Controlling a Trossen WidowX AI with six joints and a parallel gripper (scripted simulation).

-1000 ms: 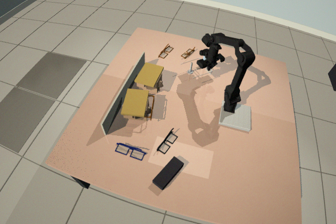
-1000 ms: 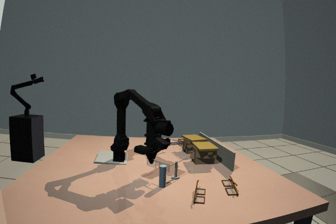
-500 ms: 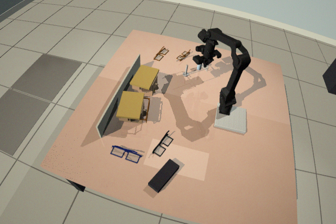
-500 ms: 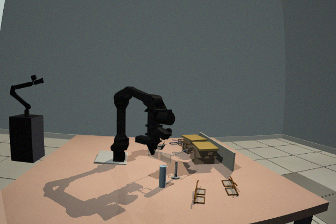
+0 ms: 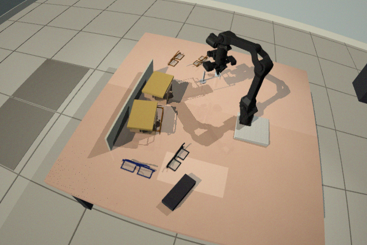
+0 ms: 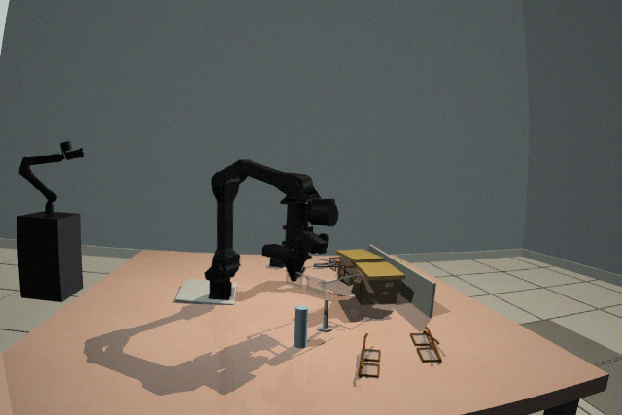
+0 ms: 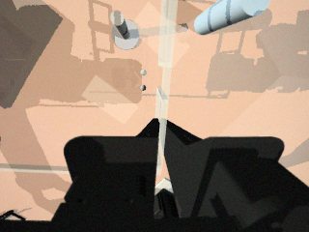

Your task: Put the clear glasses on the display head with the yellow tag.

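Now: the round foot 80 mm ahead of my gripper tip, 40 mm to the right of it and 100 mm below it. Also, from my gripper tip: display head (270 mm ahead, 390 mm to the left, 70 mm below); then black box (20 mm ahead, 680 mm to the left, 110 mm below); then grey panel (400 mm ahead, 280 mm to the left, 70 mm below).
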